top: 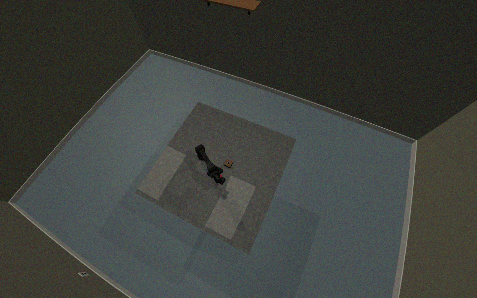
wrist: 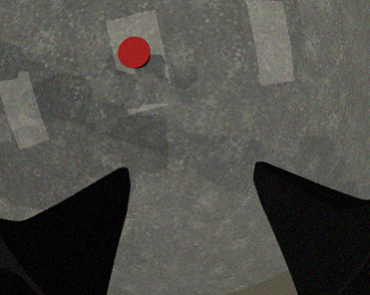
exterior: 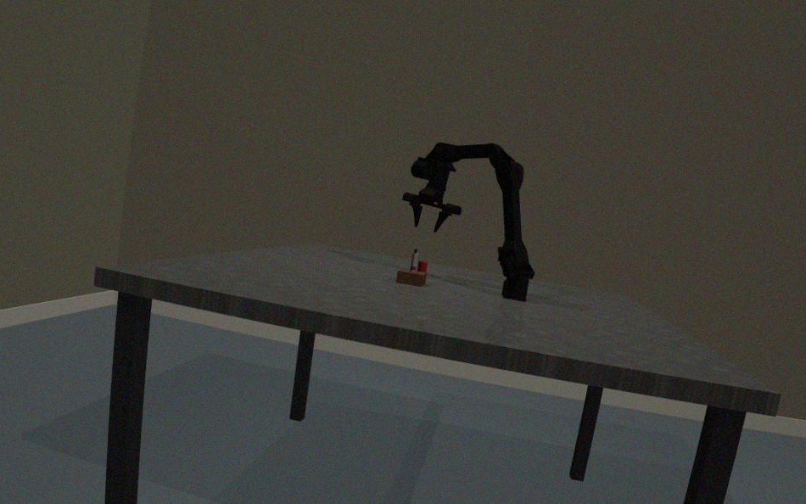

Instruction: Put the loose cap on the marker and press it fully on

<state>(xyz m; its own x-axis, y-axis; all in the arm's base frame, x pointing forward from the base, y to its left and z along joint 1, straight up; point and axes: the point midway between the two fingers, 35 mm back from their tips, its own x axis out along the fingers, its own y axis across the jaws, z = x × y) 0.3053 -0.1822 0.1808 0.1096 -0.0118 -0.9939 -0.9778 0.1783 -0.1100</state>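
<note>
Now: the red cap 120 mm below my gripper tip, 70 mm to the left of it and 20 mm behind it. From my gripper tip the other things lie so: wooden holder block: 240 mm to the left, 130 mm below, 20 mm behind.
</note>
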